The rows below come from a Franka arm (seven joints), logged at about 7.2 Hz.
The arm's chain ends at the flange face. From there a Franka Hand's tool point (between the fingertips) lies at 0.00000 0.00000 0.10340 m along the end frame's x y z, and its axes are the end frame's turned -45 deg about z.
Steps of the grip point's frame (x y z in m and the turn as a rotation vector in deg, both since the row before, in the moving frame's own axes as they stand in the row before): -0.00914, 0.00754, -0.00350, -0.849, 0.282, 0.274; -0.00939, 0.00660, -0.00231, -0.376, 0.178, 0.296; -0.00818, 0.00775, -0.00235, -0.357, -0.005, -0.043; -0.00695, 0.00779, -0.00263, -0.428, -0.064, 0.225; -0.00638, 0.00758, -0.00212, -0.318, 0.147, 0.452; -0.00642, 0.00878, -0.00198, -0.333, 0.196, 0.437; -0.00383, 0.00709, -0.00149, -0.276, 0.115, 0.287; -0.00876, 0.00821, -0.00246, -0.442, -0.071, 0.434; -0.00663, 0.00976, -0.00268, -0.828, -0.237, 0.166
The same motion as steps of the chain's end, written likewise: -0.00257, 0.01107, -0.00349, -0.401, 0.800, 0.274; -0.00268, 0.01105, -0.00231, -0.140, 0.392, 0.296; -0.00075, 0.01080, -0.00235, -0.256, 0.249, -0.043; 0.00013, 0.00979, -0.00263, -0.348, 0.257, 0.225; 0.00026, 0.00965, -0.00212, -0.121, 0.329, 0.452; 0.00099, 0.01057, -0.00198, -0.097, 0.374, 0.437; 0.00181, 0.00751, -0.00149, -0.114, 0.276, 0.287; -0.00086, 0.01134, -0.00246, -0.363, 0.262, 0.434; 0.00146, 0.01023, -0.00267, -0.753, 0.418, 0.166
